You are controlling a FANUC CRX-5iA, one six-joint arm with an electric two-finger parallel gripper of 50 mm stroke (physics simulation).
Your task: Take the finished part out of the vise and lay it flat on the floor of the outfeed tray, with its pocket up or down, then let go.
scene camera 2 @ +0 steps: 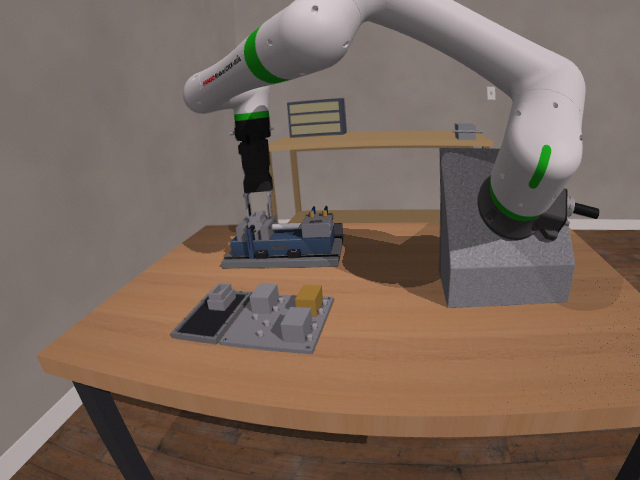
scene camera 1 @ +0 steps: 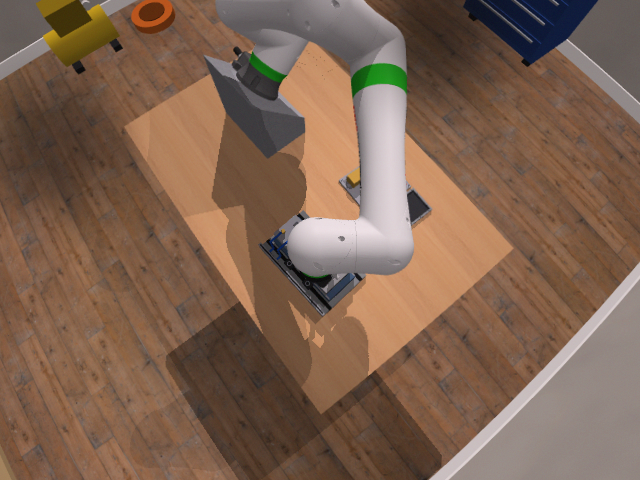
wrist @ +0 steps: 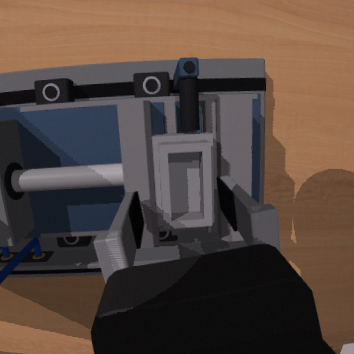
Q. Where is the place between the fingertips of my gripper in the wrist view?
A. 179, 199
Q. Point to a black rod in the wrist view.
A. At 188, 86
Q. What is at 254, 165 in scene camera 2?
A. My gripper.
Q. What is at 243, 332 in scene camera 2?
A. A grey plate.
